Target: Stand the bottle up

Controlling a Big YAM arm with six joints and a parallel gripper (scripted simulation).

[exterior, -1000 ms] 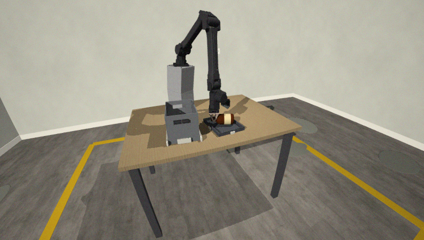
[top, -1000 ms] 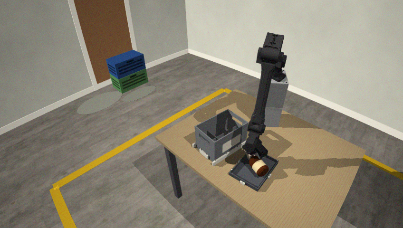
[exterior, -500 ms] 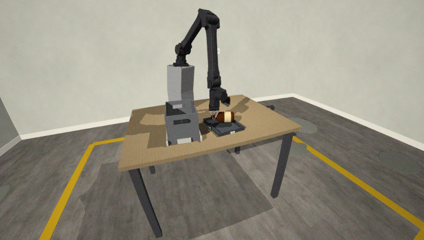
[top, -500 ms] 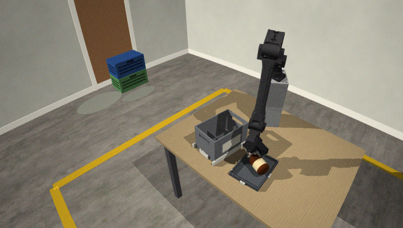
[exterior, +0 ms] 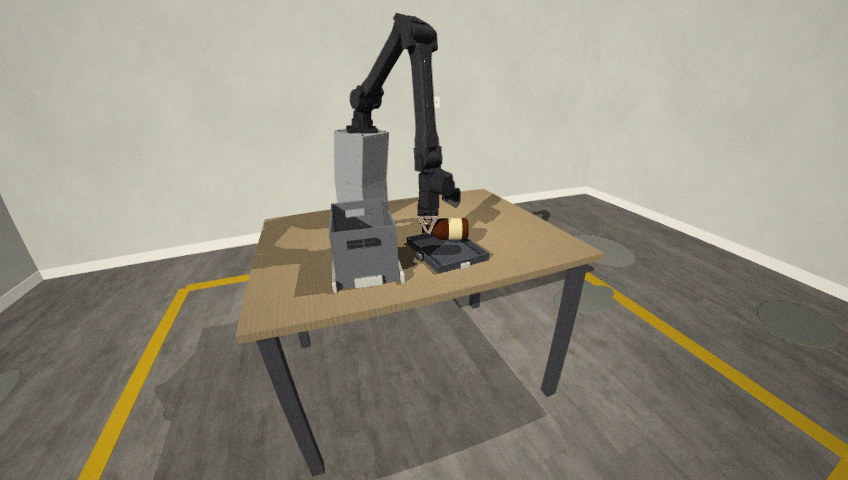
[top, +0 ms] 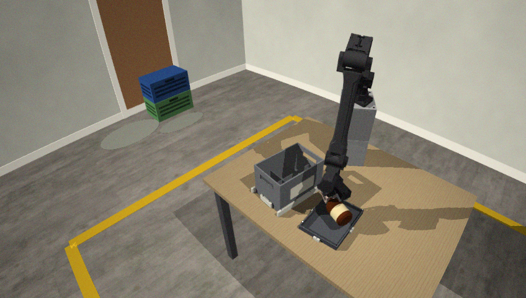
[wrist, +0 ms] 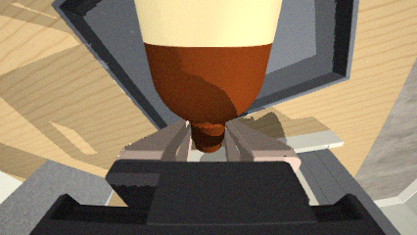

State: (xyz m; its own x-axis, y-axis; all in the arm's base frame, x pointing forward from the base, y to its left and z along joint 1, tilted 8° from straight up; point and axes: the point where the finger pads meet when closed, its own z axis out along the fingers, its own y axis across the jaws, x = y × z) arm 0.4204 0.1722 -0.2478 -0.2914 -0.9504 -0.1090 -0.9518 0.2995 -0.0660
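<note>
My hand is 5 cm to the right of the brown bottle and 2 cm short of it. From my hand the other things lie so: dark tray: 6 cm below, 5 cm to the left, 3 cm ahead; then grey crate: 22 cm to the right, 2 cm ahead, 1 cm above.
</note>
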